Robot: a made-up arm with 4 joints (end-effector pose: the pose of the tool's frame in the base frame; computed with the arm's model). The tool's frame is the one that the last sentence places. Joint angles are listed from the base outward.
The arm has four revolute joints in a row. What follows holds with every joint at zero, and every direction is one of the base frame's. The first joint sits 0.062 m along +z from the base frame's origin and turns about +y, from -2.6 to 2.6 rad. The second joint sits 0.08 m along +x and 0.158 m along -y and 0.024 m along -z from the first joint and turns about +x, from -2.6 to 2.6 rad. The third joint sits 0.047 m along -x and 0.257 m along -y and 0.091 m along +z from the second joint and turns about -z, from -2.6 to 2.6 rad. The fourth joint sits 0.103 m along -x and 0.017 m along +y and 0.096 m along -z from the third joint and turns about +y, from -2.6 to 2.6 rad. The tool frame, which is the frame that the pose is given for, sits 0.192 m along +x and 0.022 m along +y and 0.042 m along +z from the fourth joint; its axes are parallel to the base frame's.
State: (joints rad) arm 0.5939 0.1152 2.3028 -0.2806
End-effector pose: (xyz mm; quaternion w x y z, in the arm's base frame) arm 26.9 -501.0 74.5 0.3934 -0.3649 0.1154 -0.8360
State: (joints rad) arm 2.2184 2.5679 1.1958 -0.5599
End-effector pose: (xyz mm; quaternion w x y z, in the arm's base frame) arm -278.1 3.1 168.3 0.2402 0.0134 -0.5371 0.8085
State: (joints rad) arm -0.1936 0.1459 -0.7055 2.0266
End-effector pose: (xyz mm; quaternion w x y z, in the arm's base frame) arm -53.4 -450.5 -218.5 0.5896 -0.2782 0.7273 0.2144
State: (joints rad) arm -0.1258 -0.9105 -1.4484 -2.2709
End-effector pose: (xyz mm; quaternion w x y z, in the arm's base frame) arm -93.3 -379.6 502.3 0.5161 0.3653 -0.5206 0.5737
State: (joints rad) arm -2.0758 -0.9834 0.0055 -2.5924
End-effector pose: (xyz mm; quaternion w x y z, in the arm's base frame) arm -41.9 -228.5 -253.0 0.6103 0.4571 0.6361 -0.1183
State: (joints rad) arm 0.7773 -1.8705 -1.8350 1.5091
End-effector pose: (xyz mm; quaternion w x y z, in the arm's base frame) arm 240.1 -250.5 294.3 0.4319 0.6254 -0.5933 -0.2652
